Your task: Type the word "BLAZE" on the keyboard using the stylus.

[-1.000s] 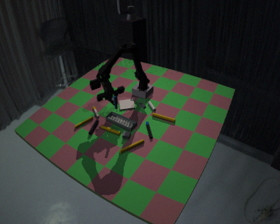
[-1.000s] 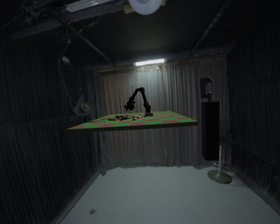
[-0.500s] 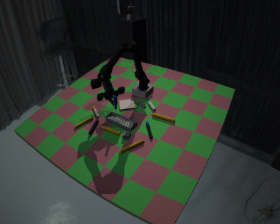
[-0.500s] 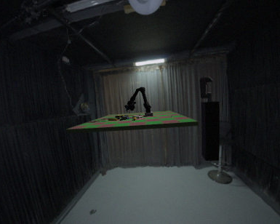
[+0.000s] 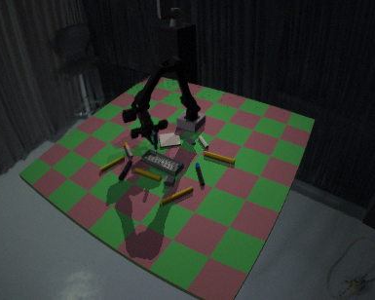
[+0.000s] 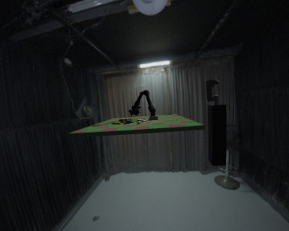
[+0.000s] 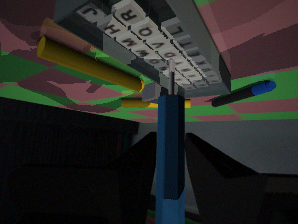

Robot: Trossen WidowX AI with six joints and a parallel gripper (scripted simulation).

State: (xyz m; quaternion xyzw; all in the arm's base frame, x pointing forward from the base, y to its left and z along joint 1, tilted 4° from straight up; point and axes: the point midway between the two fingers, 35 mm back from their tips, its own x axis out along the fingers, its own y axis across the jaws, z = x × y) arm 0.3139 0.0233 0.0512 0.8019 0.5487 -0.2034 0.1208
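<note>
My gripper tip is 16 cm to the right of the grey block, 8 cm short of it and 8 cm above it. Also, from my gripper tip: white notepad 14 cm behind, 9 cm below, 5 cm to the right; blue stylus 1 cm below; stylus tip 5 cm below.
</note>
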